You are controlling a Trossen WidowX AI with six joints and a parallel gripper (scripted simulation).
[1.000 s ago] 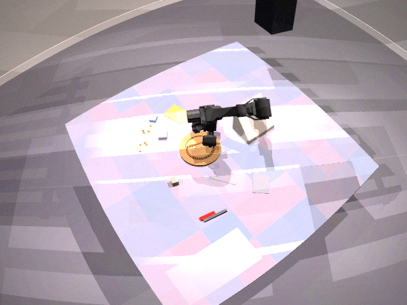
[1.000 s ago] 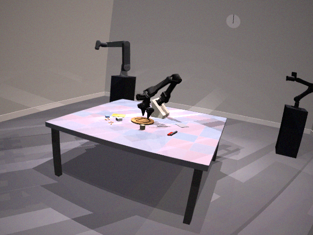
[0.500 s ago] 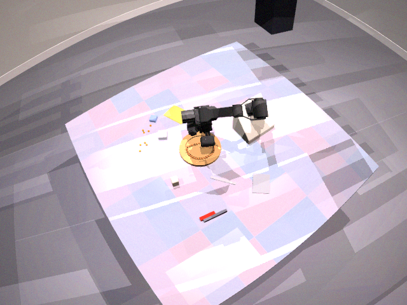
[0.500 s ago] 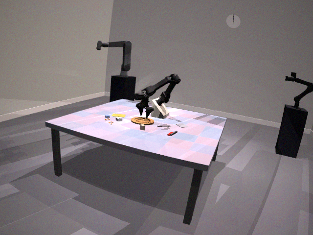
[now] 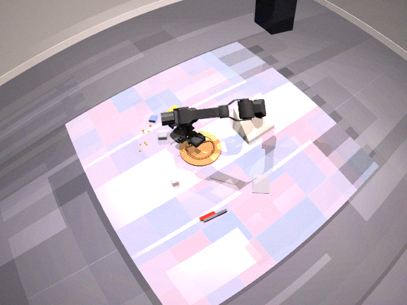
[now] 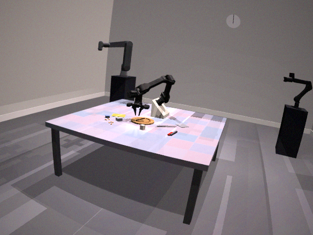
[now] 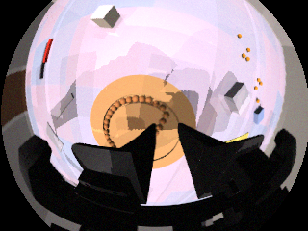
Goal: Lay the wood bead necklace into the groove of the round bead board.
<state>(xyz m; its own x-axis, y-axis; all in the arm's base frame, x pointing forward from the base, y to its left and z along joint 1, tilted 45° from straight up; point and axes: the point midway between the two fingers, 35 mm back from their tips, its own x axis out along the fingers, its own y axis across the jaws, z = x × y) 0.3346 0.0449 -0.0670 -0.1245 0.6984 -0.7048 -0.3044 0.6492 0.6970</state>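
My gripper tip is 50 mm past the round bead board, 30 mm to the right of it and 40 mm above it. The rest, counted from my gripper tip: cream cube: 140 mm ahead, 140 mm to the left, 40 mm below; white block: 80 mm ahead, 130 mm to the right, 40 mm below; yellow sheet: 50 mm behind, 230 mm to the right, 50 mm below.
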